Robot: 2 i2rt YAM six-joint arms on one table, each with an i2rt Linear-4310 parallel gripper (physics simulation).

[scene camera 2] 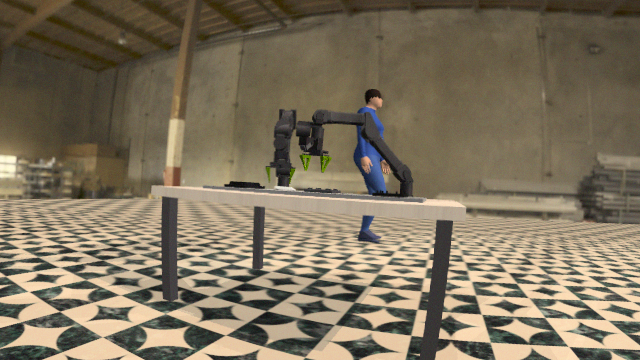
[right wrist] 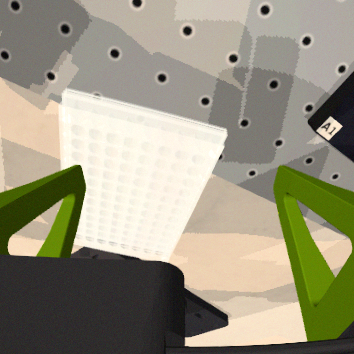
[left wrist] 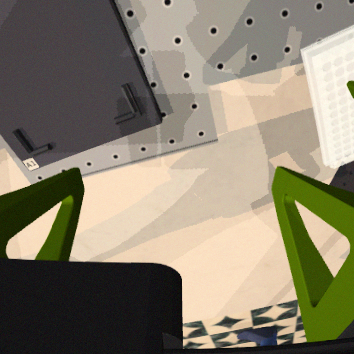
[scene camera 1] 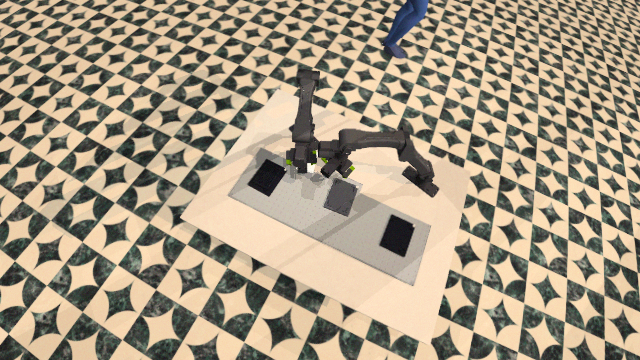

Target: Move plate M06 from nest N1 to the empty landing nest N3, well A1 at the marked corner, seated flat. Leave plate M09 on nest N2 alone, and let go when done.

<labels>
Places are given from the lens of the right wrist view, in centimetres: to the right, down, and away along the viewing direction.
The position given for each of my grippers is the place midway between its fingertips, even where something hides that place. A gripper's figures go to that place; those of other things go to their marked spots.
my right gripper (right wrist: 179,175): 0, 0, 13
white well plate (right wrist: 144,169): -2, 0, 16
</labels>
